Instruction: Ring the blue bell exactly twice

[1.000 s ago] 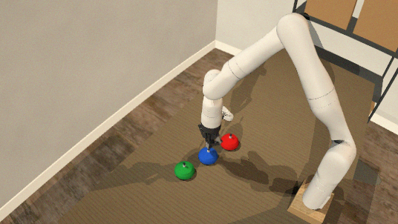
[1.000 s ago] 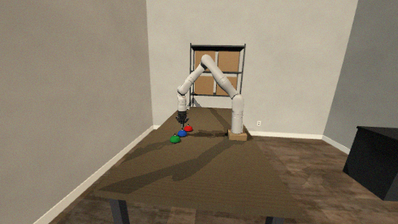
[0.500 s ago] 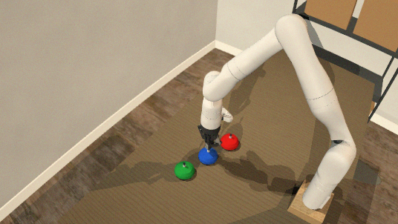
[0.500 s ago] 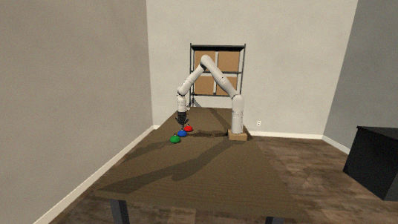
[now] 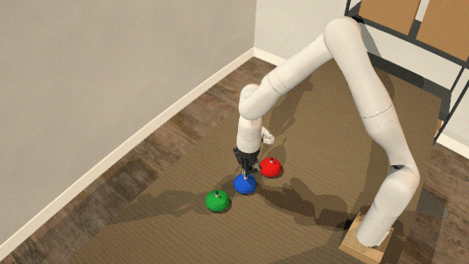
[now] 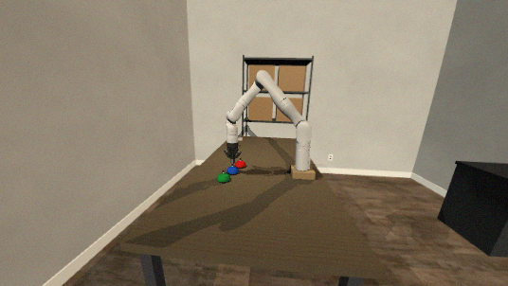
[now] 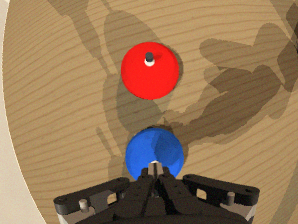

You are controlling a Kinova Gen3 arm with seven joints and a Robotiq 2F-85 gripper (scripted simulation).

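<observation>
Now: the blue bell 4 cm below my hand. From my hand the other things lie so: red bell 11 cm to the right, 5 cm behind, 4 cm below; green bell 11 cm to the left, 5 cm ahead, 4 cm below.
</observation>
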